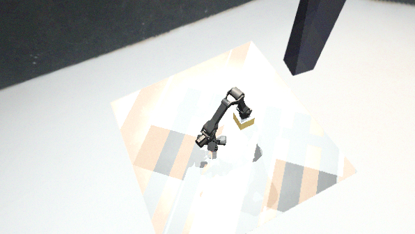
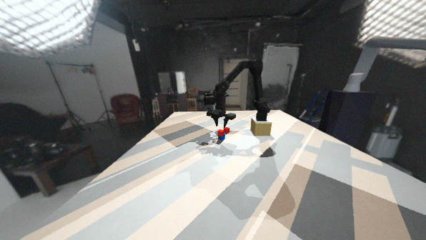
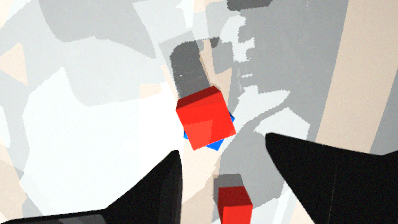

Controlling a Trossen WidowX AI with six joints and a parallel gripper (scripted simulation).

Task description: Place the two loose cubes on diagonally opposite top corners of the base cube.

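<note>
Right now my gripper tip is 70 mm above the blue cube, 10 mm to the left of it and 10 mm past it.
</note>
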